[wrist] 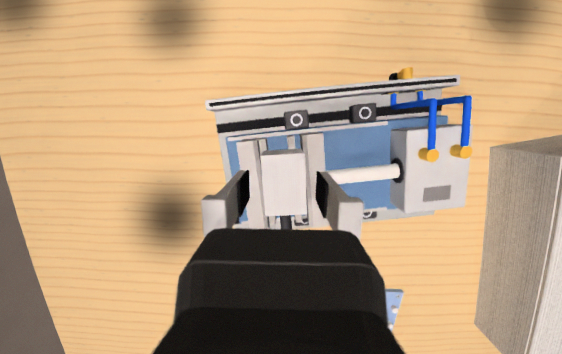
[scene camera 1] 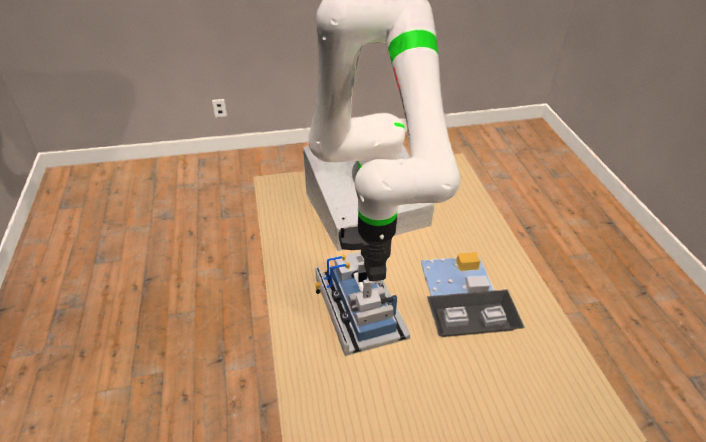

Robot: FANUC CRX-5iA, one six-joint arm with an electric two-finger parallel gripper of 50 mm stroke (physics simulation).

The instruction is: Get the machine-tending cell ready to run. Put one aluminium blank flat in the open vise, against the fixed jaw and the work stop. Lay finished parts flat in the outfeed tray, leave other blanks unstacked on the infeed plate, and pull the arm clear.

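Frame: origin at the arm's base, x right, y up, z back, level; millimetres.
Where they show: gripper, fingertip midpoint: [wrist: 282, 184] [scene camera 1: 364, 288].
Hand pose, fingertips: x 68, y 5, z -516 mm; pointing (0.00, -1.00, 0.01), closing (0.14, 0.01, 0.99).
Each offset is from my fingertips to the centre of the thing. "spot": to the spot under its first point.
A grey aluminium blank @(dx -12, dy -57, dz +4 mm) [scene camera 1: 369, 300] [wrist: 283, 184] lies flat between the jaws of the vise @(dx +4, dy -106, dz +69 mm) [scene camera 1: 376, 329] [wrist: 357, 145]. In the wrist view it is close to the fixed jaw [wrist: 248, 175]; contact is hard to tell. The dark work stop @(dx -64, dy -65, dz +14 mm) [wrist: 285, 222] is at its lower end. My gripper [scene camera 1: 366, 289] [wrist: 282, 184] is open and empty above the blank, one finger on either side. Another grey blank @(dx -348, dy -129, dz +115 mm) [scene camera 1: 476, 283] lies on the blue infeed plate @(dx -301, dy -151, dz +165 mm) [scene camera 1: 441, 270]. Two finished parts with pockets, one left [scene camera 1: 455, 315] and one right [scene camera 1: 493, 314], lie flat and apart in the outfeed tray [scene camera 1: 468, 298].
An orange block @(dx -343, dy -129, dz +214 mm) [scene camera 1: 467, 261] sits at the back of the infeed plate. The vise's grey actuator box @(spot: dx +21, dy -59, dz +158 mm) [wrist: 434, 172] has blue hoses @(spot: dx +94, dy -68, dz +158 mm) [scene camera 1: 329, 265] [wrist: 466, 122] rising from it. The robot's pedestal [scene camera 1: 333, 208] [wrist: 515, 240] stands behind the vise. The tray adjoins the infeed plate's front edge.
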